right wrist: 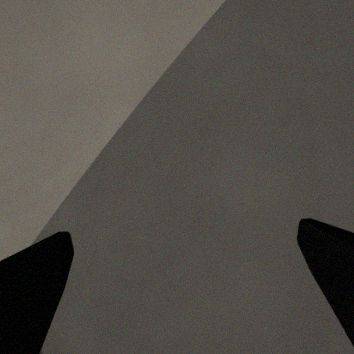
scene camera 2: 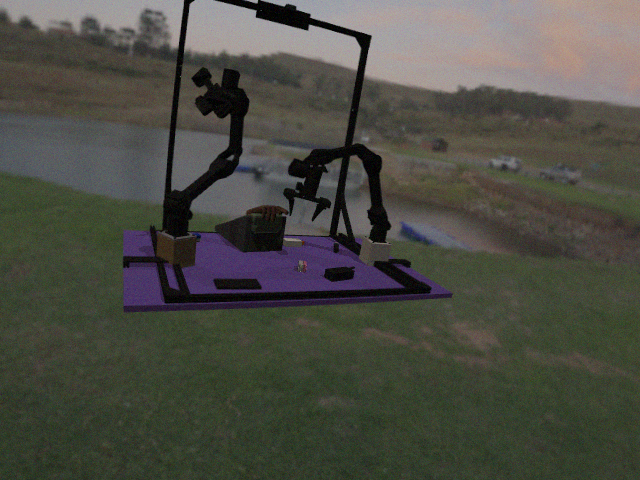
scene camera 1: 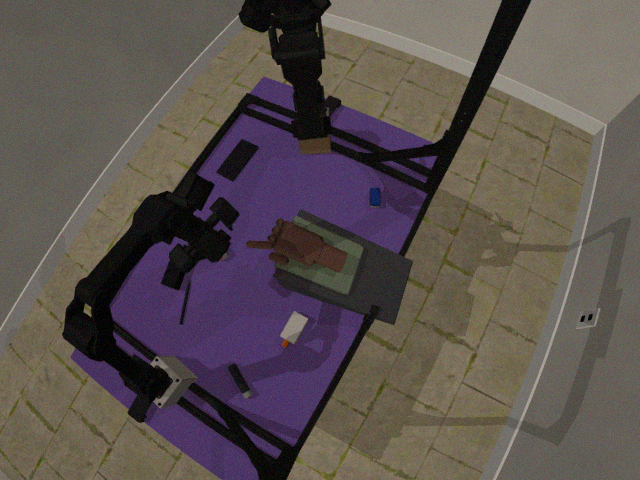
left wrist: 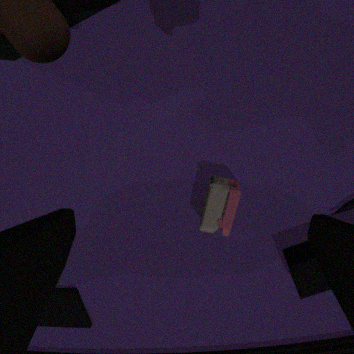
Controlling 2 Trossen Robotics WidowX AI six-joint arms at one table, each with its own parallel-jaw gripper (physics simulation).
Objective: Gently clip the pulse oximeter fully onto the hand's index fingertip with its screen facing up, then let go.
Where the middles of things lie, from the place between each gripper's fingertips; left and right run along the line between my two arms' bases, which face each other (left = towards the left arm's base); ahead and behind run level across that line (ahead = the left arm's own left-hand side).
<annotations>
My right gripper is now 13 cm past the index finger [left wrist: 39, 38], 41 cm to the right of it and 42 cm above it. Also, from my right hand: dark grey block [scene camera 1: 381, 278] 33 cm behind, 34 cm to the left, 58 cm below; then pulse oximeter [left wrist: 222, 195] 4 cm ahead, 45 cm to the left, 60 cm below.
Now: left hand 10 cm past the index finger, 4 cm to the left of it and 1 cm below it. Round my left hand: dark grey block 30 cm behind, 15 cm below, 11 cm to the right; then pulse oximeter 18 cm below, 7 cm ahead.
</annotations>
